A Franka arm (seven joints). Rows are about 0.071 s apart.
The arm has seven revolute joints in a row. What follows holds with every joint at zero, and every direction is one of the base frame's.
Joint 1 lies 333.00 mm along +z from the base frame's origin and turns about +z.
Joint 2 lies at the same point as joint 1 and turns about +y.
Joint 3 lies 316.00 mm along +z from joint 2 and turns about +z.
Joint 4 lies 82.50 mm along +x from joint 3 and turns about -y.
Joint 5 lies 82.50 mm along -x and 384.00 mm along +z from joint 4 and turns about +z.
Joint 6 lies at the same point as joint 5 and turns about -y.
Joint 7 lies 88.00 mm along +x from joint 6 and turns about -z.
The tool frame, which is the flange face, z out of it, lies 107.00 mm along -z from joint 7; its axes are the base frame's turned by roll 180.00, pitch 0.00 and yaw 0.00 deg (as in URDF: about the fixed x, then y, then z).
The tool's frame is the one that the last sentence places.
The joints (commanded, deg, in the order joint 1, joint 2, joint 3, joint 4, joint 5, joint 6, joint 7), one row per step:
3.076, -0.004, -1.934, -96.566, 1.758, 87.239, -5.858
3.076, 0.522, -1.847, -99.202, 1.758, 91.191, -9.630
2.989, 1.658, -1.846, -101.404, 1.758, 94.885, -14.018
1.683, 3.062, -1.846, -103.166, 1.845, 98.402, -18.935
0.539, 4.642, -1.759, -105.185, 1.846, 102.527, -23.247
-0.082, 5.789, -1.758, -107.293, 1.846, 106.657, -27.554
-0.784, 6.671, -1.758, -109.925, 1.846, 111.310, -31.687
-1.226, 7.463, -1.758, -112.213, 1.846, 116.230, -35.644
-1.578, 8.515, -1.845, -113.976, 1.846, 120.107, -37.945
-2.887, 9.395, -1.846, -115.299, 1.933, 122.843, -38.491
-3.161, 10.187, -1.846, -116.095, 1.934, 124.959, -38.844
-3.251, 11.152, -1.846, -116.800, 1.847, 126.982, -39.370
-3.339, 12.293, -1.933, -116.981, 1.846, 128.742, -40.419
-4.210, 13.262, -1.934, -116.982, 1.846, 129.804, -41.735
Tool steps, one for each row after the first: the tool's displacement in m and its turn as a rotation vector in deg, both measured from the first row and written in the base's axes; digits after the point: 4 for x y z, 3 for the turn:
0.0060, 0.0008, -0.0214, 0.570, -0.892, 3.692
0.0133, 0.0001, -0.0456, 1.175, -1.364, 7.833
0.0209, -0.0125, -0.0692, 1.881, -1.868, 11.264
0.0279, -0.0232, -0.0959, 2.342, -2.521, 14.360
0.0321, -0.0298, -0.1190, 2.697, -3.504, 17.909
0.0336, -0.0372, -0.1428, 2.885, -4.728, 21.209
0.0354, -0.0421, -0.1622, 2.775, -6.598, 24.628
0.0364, -0.0468, -0.1812, 2.586, -7.649, 26.421
0.0356, -0.0602, -0.1965, 2.377, -8.193, 25.558
0.0362, -0.0632, -0.2075, 2.162, -8.690, 25.606
0.0369, -0.0644, -0.2197, 1.959, -8.993, 26.069
0.0393, -0.0665, -0.2301, 1.809, -9.398, 26.929
0.0404, -0.0757, -0.2383, 1.765, -9.489, 27.360

